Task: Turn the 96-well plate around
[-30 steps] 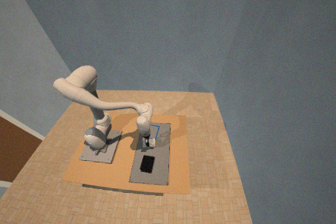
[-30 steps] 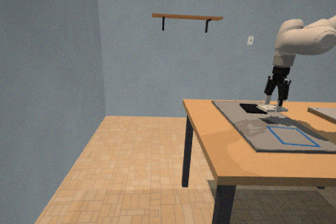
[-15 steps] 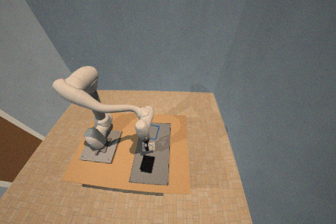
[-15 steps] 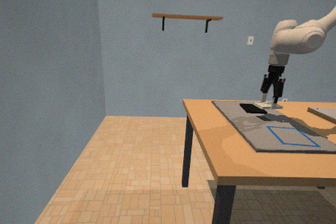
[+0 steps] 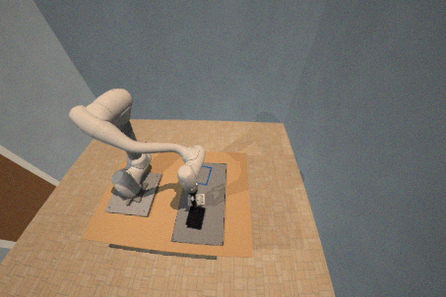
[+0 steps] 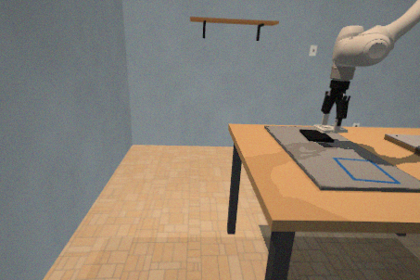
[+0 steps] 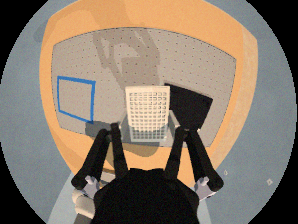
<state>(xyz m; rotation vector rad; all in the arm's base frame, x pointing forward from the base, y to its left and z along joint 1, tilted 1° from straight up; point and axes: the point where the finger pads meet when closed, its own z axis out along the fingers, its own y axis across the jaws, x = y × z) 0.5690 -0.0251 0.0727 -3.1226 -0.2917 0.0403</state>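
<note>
My gripper is now 110 mm to the left of the black plate nest N1, 90 mm above it and 10 mm short of it. Also, from my hand: white 96-well plate (20 mm below).
</note>
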